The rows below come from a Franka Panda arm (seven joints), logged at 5 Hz.
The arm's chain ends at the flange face. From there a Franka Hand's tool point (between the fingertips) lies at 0.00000 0.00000 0.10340 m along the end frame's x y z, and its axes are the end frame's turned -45 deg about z.
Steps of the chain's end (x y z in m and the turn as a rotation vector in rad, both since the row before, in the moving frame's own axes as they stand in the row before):
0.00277, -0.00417, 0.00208, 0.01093, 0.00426, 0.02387
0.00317, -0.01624, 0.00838, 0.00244, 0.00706, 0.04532
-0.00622, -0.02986, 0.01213, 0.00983, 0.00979, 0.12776
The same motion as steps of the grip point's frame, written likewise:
0.00602, -0.00146, 0.00207, 0.00472, 0.01074, 0.02387
0.01441, -0.00889, 0.00838, -0.00327, 0.00672, 0.04532
0.01815, -0.02542, 0.01212, 0.00003, 0.01387, 0.12776

